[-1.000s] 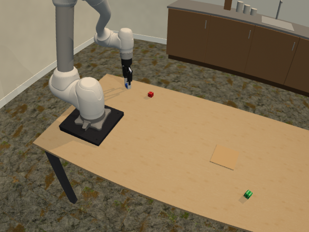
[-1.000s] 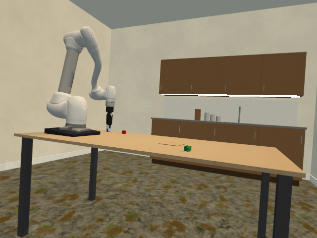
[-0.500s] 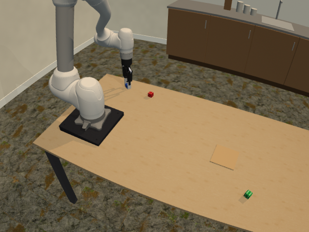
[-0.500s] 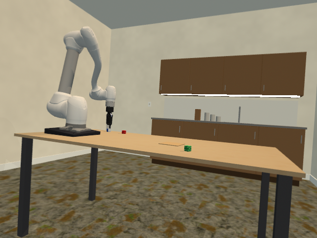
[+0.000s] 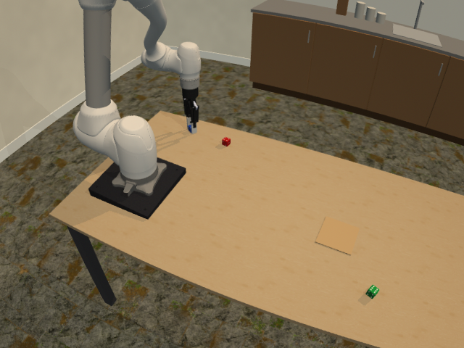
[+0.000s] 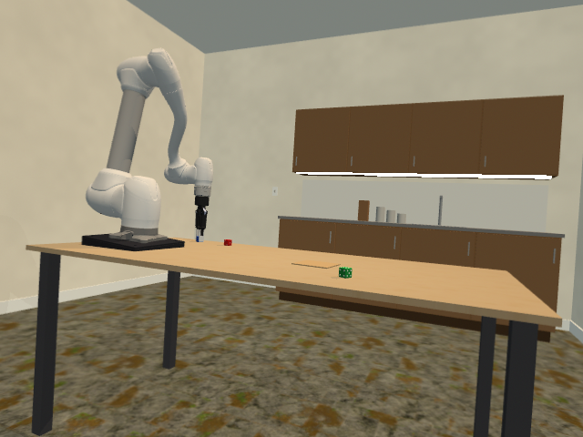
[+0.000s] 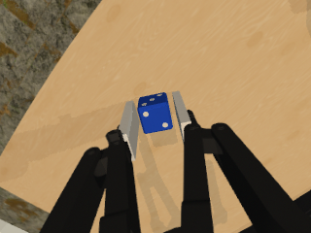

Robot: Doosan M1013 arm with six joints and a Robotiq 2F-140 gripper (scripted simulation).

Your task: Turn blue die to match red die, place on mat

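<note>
Right now my hand is 2 cm above the blue die. Also, from my hand: green die: 86 cm ahead, 73 cm to the right, 2 cm below; red die: 19 cm ahead, 7 cm to the right, 2 cm below; mat: 73 cm ahead, 50 cm to the right, 3 cm below.
</note>
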